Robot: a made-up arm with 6 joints.
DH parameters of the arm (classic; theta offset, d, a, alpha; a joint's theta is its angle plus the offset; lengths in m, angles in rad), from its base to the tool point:
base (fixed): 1.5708 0.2 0 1.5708
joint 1: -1.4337 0 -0.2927 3.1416
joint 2: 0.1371 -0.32 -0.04 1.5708
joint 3: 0 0.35 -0.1 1.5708
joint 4: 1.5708 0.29 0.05 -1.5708
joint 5: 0 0.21 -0.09 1.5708
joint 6: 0 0.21 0.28 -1.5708
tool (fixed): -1.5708 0.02 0 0
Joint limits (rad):
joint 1: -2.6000..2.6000
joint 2: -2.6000..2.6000
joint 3: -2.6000..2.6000
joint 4: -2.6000..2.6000
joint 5: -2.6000..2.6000
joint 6: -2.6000..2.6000
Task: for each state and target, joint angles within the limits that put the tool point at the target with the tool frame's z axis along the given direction. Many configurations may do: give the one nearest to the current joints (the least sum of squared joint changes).
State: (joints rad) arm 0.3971 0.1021 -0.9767 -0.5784 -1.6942 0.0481
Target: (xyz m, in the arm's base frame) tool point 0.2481 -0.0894 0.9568 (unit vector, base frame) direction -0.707 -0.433 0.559
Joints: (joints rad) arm 0.0984 -0.2543 -1.3068 0.0637 -1.8978 -0.5149
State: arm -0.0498 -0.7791 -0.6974 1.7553 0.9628 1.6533
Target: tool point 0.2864 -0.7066 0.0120 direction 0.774 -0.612 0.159
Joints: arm 0.5476 -1.5544 -1.4236 1.5064 0.6926 2.0847
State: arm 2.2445 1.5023 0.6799 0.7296 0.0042 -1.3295
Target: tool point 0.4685 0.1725 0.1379 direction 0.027 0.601 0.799
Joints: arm 2.0889 0.7549 1.2526 0.1226 -0.4050 -1.7823
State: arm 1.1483 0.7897 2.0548 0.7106 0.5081 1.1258
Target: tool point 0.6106 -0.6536 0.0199 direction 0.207 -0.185 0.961
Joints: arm 0.4808 1.5859 1.9774 0.4008 -0.3730 1.1092
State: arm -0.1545 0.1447 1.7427 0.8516 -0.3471 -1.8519
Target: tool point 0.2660 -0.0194 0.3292 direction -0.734 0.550 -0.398
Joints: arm -0.0965 0.2511 1.9292 0.3641 -0.8390 -2.5211
